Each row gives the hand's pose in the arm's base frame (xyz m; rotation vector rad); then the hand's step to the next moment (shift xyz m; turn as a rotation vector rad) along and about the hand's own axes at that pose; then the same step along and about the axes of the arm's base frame.
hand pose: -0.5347 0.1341 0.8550 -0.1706 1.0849 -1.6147
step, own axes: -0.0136 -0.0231 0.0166 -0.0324 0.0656 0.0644
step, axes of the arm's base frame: -0.0011 0.0010 0.0315 0.0973 -0.0050 0.0032
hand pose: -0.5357 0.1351 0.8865 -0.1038 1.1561 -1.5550
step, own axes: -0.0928 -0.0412 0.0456 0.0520 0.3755 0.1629
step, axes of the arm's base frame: 0.0322 0.0410 0.0984 0.3457 -0.0931 -0.2051
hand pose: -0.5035 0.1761 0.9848 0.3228 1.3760 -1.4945
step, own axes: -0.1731 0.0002 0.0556 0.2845 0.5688 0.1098
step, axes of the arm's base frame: 0.0984 0.0372 0.1483 0.3769 -0.1248 -0.5088
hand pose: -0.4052 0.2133 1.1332 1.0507 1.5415 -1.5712
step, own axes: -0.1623 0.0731 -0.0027 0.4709 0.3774 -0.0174
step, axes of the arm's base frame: 0.1365 -0.0120 0.1137 0.1344 0.0251 -0.5880
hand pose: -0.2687 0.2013 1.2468 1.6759 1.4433 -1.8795
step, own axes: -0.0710 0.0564 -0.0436 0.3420 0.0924 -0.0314
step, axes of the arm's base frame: 0.0899 -0.0230 0.0389 -0.0215 0.1206 -0.3339
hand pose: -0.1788 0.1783 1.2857 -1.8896 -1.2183 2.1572
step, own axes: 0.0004 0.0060 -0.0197 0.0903 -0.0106 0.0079
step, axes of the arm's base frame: 0.0194 0.0064 -0.0029 -0.0354 0.0476 -0.0693
